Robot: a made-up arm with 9 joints. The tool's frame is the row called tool.
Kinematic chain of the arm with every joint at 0, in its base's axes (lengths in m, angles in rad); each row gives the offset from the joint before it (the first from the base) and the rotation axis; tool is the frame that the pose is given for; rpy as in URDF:
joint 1: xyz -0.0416 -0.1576 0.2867 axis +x
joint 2: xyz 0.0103 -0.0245 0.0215 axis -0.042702 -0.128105 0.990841
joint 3: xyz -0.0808 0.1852 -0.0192 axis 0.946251 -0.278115 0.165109
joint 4: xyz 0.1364 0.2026 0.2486 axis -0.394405 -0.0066 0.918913
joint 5: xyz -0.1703 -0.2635 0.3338 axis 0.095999 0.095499 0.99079
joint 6: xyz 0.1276 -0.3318 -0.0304 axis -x
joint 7: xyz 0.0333 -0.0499 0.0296 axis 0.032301 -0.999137 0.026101
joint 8: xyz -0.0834 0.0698 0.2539 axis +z
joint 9: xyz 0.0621 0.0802 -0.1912 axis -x
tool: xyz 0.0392 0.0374 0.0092 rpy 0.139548 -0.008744 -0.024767
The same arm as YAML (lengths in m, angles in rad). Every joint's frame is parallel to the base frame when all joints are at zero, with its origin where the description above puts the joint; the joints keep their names.
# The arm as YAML. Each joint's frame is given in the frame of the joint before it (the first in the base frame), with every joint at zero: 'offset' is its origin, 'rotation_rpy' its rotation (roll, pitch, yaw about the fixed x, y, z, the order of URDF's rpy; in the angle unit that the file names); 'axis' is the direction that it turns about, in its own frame. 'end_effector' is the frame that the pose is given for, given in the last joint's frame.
length_unit: m
angle_unit: rad
chain:
  - id: joint 1
    offset: [-0.0416, -0.1576, 0.2867]
    rotation_rpy: [0.0, 0.0, 0.0]
    axis: "+x"
  - id: joint 2
    offset: [0.0103, -0.0245, 0.0215]
    rotation_rpy: [0.0, 0.0, 0.0]
    axis: [-0.042702, -0.128105, 0.990841]
  - id: joint 3
    offset: [-0.0808, 0.1852, -0.0192]
    rotation_rpy: [0.0, 0.0, 0.0]
    axis: [0.946262, -0.278089, 0.165093]
  - id: joint 4
    offset: [0.1364, 0.2026, 0.2486]
    rotation_rpy: [0.0, 0.0, 0.0]
    axis: [-0.394405, -0.0066, 0.918913]
  - id: joint 5
    offset: [-0.1703, -0.2635, 0.3338]
    rotation_rpy: [0.0, 0.0, 0.0]
    axis: [0.095999, 0.095499, 0.99079]
  - id: joint 6
    offset: [0.1276, -0.3318, -0.0304]
    rotation_rpy: [0.0, 0.0, 0.0]
    axis: "-x"
  - id: joint 7
    offset: [0.0333, -0.0499, 0.0296]
    rotation_rpy: [0.0, 0.0, 0.0]
    axis: [0.032301, -0.999137, 0.026101]
  - id: joint 8
    offset: [-0.0834, 0.0698, 0.2539]
    rotation_rpy: [0.0, 0.0, 0.0]
    axis: "+z"
  - id: joint 9
    offset: [0.0621, 0.0802, -0.1912]
    rotation_rpy: [0.0, 0.0, 0.0]
    axis: "-x"
end_effector:
  offset: [0.0392, 0.0374, 0.0092]
  rotation_rpy: [0.1395, -0.0087, -0.0248]

